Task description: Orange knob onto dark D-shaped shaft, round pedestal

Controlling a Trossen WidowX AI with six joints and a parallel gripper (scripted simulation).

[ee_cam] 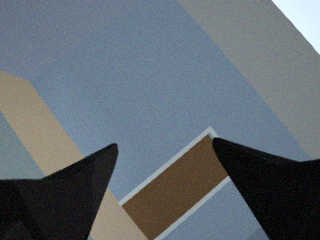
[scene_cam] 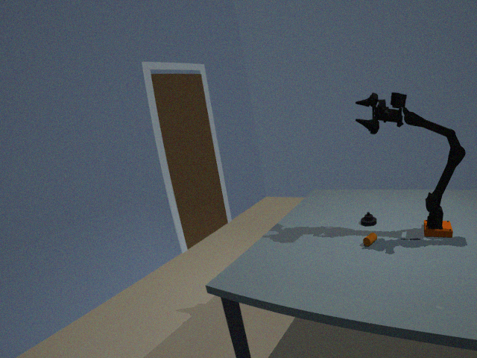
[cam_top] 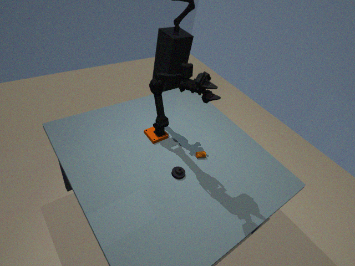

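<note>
My gripper tip is 570 mm above the orange knob, 110 mm to the right of it and 50 mm past it. Round my gripper tip: dark round pedestal 550 mm below, 110 mm to the right, 10 mm behind.
</note>
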